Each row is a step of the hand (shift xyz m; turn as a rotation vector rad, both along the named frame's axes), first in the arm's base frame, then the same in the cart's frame.
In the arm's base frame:
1: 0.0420 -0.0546 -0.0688 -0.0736 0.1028 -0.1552
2: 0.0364 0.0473 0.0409 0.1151 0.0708 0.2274
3: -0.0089 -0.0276 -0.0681 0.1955 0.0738 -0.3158
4: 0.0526 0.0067 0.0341 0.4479 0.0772 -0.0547
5: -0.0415 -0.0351 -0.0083 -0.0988 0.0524 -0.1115
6: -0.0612 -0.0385 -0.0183 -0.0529 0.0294 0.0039
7: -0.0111 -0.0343 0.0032 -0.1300 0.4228 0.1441
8: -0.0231 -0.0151 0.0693 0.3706 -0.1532 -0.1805
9: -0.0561 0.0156 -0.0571 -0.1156 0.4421 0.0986
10: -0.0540 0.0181 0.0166 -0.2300 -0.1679 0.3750
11: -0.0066 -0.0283 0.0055 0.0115 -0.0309 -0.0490
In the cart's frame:
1: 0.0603 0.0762 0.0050 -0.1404 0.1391 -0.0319
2: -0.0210 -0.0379 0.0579 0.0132 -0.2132 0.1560
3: 0.0134 0.0675 -0.0272 -0.0086 0.3351 0.1761
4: 0.0215 -0.0271 0.0527 0.1302 0.1099 0.4249
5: 0.0113 0.0044 -0.0536 -0.1028 0.0949 -0.0733
6: 0.0043 0.0118 -0.0735 -0.0497 -0.0122 -0.0325
7: 0.0256 -0.0030 -0.0254 -0.4183 -0.1797 0.0959
8: 0.0099 -0.0710 -0.0207 0.2858 0.2350 0.2377
9: -0.0452 0.0484 -0.0476 -0.4335 -0.1336 0.1132
10: -0.0389 -0.0244 -0.0375 0.0822 -0.3939 -0.2445
11: 0.0226 -0.0050 -0.0184 0.0275 0.0515 -0.0089

